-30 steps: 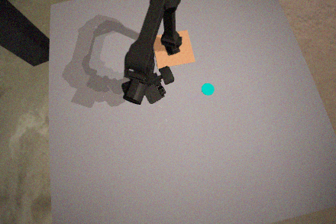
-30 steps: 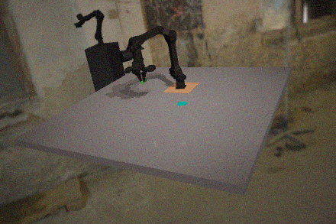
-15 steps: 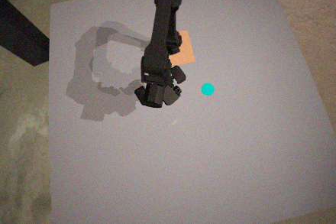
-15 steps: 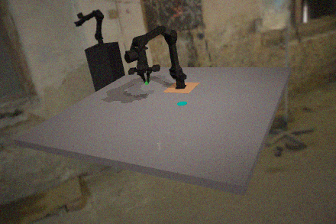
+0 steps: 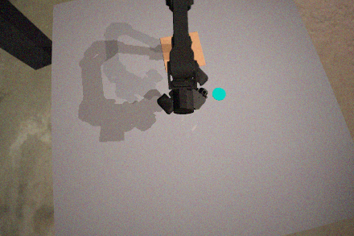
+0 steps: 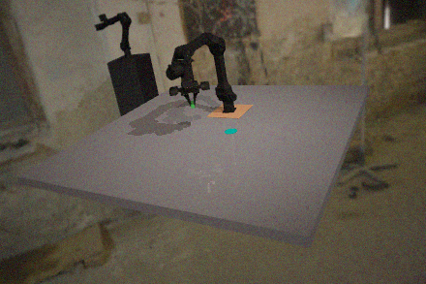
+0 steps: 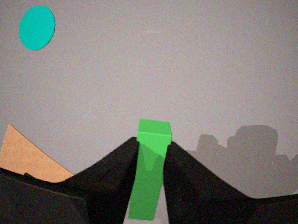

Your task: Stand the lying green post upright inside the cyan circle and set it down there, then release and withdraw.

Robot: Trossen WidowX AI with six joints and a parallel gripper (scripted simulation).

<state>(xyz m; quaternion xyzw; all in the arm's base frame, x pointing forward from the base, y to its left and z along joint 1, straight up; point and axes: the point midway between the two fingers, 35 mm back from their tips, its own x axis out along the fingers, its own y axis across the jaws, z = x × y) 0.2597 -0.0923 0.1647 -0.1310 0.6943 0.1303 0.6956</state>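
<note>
The cyan circle lies 17 cm to the left of my gripper tip and 13 cm below it. Round my gripper tip: green post (2 cm behind, 1 cm to the right).
</note>
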